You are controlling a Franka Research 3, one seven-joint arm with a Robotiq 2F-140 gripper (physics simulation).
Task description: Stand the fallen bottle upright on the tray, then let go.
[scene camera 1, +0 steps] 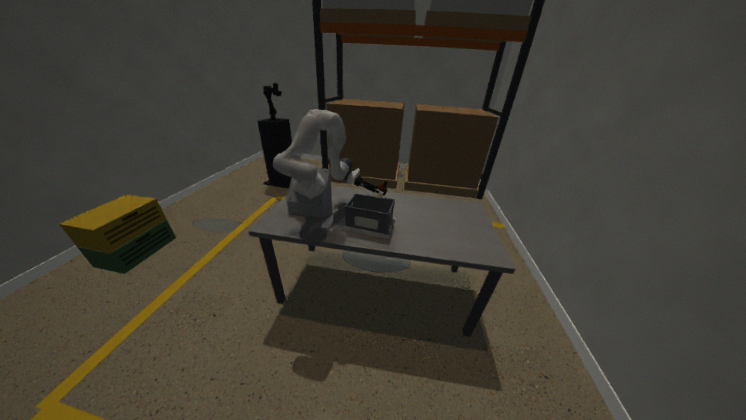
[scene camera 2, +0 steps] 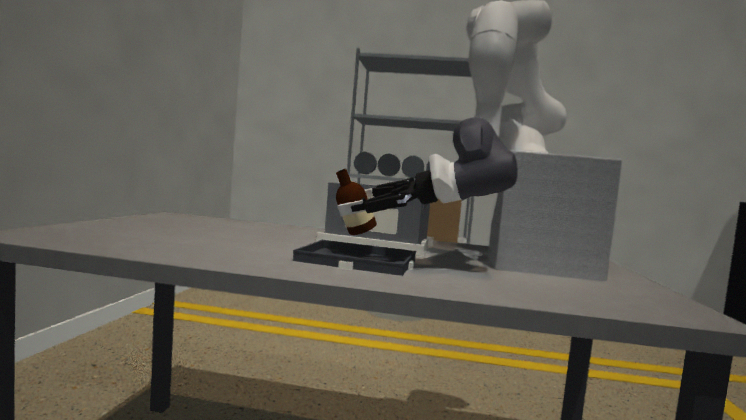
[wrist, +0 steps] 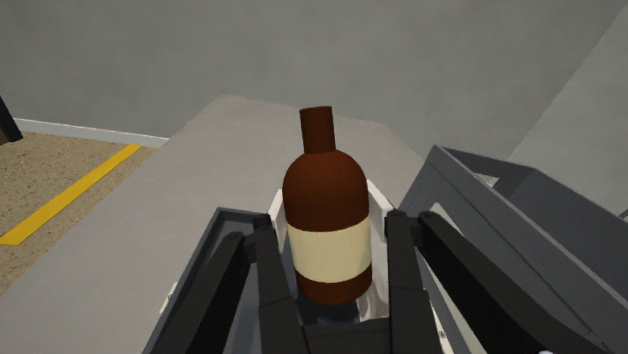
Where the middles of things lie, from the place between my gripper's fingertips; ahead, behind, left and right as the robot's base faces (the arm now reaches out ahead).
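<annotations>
The pale rail (scene camera 2: pixel 419 249) is 15 cm to the right of my hand, 11 cm below it and 3 cm behind it. The brown bottle (scene camera 2: pixel 349 191) is 3 cm behind my hand, and going by their middles, of the things named here this bottle is the nearest to my hand.
</annotations>
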